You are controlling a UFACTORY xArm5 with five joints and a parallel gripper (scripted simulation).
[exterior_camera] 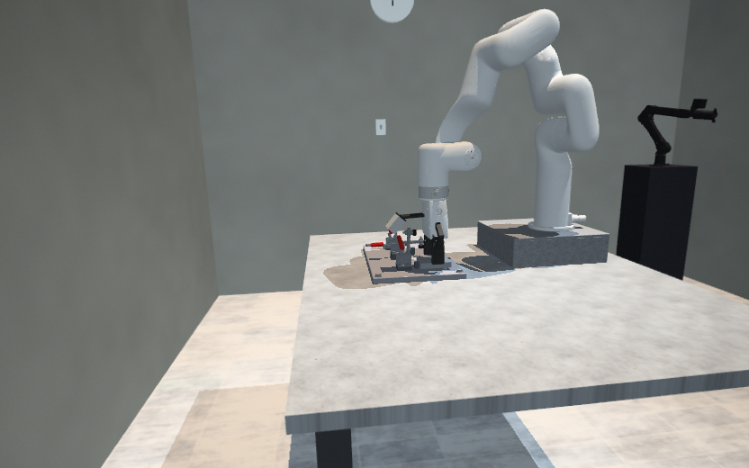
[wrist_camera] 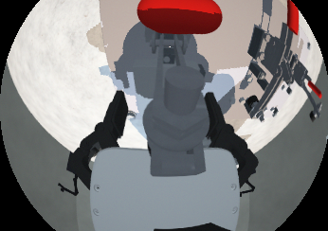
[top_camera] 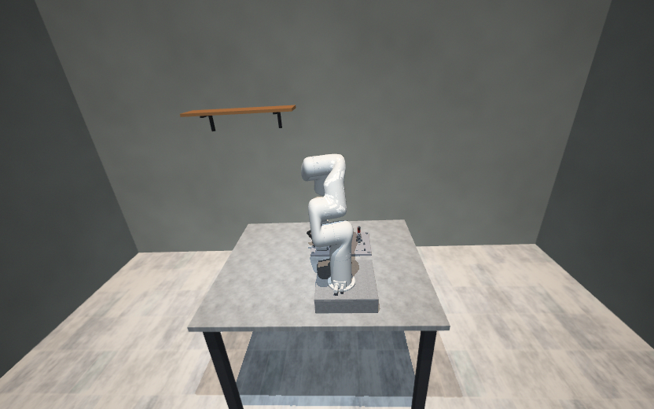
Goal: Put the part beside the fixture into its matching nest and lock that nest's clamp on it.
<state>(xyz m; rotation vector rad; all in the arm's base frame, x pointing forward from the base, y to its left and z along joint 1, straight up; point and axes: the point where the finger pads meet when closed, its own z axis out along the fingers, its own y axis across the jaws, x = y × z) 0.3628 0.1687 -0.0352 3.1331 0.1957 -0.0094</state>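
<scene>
My gripper is now 20 mm above the grey block part. From my hand the other things lie so: grey fixture plate: 100 mm to the right, 60 mm ahead, 40 mm below.
</scene>
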